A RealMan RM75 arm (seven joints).
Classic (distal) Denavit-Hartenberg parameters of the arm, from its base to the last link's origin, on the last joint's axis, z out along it. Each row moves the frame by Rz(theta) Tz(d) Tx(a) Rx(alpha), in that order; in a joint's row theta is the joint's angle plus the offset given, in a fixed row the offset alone. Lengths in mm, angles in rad.
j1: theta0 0; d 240.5; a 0; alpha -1.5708
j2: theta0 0; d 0; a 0; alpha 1.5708
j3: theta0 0; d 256; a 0; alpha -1.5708
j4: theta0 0; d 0; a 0; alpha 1.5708
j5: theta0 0; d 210; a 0; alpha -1.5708
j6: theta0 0; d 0; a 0; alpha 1.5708
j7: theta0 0; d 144; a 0; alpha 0
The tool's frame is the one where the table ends.
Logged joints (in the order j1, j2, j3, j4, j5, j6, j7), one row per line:
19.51, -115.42, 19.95, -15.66, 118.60, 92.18, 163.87
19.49, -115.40, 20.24, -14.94, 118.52, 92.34, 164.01
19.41, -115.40, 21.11, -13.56, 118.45, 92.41, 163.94
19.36, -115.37, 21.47, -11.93, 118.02, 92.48, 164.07
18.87, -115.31, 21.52, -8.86, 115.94, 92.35, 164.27
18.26, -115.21, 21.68, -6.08, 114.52, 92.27, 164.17
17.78, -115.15, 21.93, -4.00, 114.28, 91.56, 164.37
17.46, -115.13, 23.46, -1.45, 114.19, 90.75, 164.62
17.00, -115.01, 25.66, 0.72, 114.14, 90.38, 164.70
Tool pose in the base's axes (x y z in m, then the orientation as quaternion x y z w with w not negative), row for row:
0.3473, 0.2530, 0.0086, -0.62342, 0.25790, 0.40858, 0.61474
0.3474, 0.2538, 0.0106, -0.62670, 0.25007, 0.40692, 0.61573
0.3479, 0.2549, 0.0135, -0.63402, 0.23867, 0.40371, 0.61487
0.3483, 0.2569, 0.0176, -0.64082, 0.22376, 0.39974, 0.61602
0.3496, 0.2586, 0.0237, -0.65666, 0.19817, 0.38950, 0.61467
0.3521, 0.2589, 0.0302, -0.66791, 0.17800, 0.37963, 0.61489
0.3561, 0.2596, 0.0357, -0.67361, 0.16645, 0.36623, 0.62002
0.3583, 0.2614, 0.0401, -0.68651, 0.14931, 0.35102, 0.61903
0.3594, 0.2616, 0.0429, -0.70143, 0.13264, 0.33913, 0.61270
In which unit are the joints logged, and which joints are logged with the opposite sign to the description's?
The joints are logged in degrees. Opposite sign: j2, j3, j4, j7.
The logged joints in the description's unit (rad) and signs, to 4 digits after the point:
0.3405, 2.0145, -0.3482, 0.2733, 2.0700, 1.6088, -2.8601
0.3402, 2.0141, -0.3533, 0.2608, 2.0686, 1.6116, -2.8625
0.3388, 2.0141, -0.3684, 0.2367, 2.0673, 1.6129, -2.8613
0.3379, 2.0136, -0.3747, 0.2082, 2.0598, 1.6141, -2.8636
0.3293, 2.0125, -0.3756, 0.1546, 2.0235, 1.6118, -2.8671
0.3187, 2.0108, -0.3784, 0.1061, 1.9988, 1.6104, -2.8653
0.3103, 2.0097, -0.3828, 0.0698, 1.9946, 1.5980, -2.8688
0.3047, 2.0094, -0.4095, 0.0253, 1.9930, 1.5839, -2.8732
0.2967, 2.0073, -0.4479, -0.0126, 1.9921, 1.5774, -2.8746

